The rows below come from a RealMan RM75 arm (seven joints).
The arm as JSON. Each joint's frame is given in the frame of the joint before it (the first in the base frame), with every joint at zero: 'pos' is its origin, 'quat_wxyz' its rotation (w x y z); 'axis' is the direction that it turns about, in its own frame. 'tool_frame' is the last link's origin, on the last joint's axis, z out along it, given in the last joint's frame.
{
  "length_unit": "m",
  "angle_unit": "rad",
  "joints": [
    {
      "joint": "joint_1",
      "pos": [
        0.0,
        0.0,
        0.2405
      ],
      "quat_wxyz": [
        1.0,
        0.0,
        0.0,
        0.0
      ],
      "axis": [
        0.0,
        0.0,
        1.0
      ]
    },
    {
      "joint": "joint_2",
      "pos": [
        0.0,
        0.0,
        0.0
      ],
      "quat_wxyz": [
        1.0,
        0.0,
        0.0,
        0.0
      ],
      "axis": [
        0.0,
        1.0,
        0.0
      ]
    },
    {
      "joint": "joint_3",
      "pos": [
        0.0,
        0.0,
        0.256
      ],
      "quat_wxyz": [
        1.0,
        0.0,
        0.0,
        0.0
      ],
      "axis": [
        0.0,
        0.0,
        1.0
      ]
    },
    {
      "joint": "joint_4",
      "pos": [
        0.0,
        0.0,
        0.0
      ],
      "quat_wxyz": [
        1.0,
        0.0,
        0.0,
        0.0
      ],
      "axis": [
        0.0,
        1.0,
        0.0
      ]
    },
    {
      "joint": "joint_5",
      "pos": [
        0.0,
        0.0,
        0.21
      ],
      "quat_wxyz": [
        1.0,
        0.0,
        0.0,
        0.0
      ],
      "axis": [
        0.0,
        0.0,
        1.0
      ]
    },
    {
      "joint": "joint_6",
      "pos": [
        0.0,
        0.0,
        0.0
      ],
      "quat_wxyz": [
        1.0,
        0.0,
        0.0,
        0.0
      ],
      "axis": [
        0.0,
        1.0,
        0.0
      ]
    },
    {
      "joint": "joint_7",
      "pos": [
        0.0,
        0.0,
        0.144
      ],
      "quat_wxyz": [
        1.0,
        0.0,
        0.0,
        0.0
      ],
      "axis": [
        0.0,
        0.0,
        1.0
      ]
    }
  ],
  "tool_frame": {
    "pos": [
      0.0,
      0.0,
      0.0
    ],
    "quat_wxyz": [
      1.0,
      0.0,
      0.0,
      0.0
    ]
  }
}
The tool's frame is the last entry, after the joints.
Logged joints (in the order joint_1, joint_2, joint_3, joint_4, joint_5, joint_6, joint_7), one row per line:
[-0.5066 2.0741 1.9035 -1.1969 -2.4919 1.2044 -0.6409]
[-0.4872 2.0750 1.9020 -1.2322 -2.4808 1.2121 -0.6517]
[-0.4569 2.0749 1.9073 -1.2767 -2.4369 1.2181 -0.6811]
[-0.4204 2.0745 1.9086 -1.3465 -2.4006 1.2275 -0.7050]
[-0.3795 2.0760 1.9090 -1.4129 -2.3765 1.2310 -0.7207]
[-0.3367 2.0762 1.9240 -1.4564 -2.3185 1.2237 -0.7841]
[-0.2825 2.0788 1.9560 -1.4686 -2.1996 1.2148 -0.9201]
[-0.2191 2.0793 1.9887 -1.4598 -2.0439 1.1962 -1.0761]
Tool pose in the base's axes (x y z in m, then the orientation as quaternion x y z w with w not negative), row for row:
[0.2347 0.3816 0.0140 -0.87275 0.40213 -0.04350 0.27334]
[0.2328 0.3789 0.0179 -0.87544 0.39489 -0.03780 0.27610]
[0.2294 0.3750 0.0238 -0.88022 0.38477 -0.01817 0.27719]
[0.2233 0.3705 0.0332 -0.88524 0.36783 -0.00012 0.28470]
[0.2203 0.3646 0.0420 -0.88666 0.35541 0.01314 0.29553]
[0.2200 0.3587 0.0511 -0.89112 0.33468 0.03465 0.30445]
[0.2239 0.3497 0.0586 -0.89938 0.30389 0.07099 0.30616]
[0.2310 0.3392 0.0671 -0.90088 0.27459 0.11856 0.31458]
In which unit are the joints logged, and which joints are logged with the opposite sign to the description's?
The joints are logged in radians. Opposite sign: joint_1, joint_4.
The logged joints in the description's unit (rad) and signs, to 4 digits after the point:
[0.5066 2.0741 1.9035 1.1969 -2.4919 1.2044 -0.6409]
[0.4872 2.0750 1.9020 1.2322 -2.4808 1.2121 -0.6517]
[0.4569 2.0749 1.9073 1.2767 -2.4369 1.2181 -0.6811]
[0.4204 2.0745 1.9086 1.3465 -2.4006 1.2275 -0.7050]
[0.3795 2.0760 1.9090 1.4129 -2.3765 1.2310 -0.7207]
[0.3367 2.0762 1.9240 1.4564 -2.3185 1.2237 -0.7841]
[0.2825 2.0788 1.9560 1.4686 -2.1996 1.2148 -0.9201]
[0.2191 2.0793 1.9887 1.4598 -2.0439 1.1962 -1.0761]

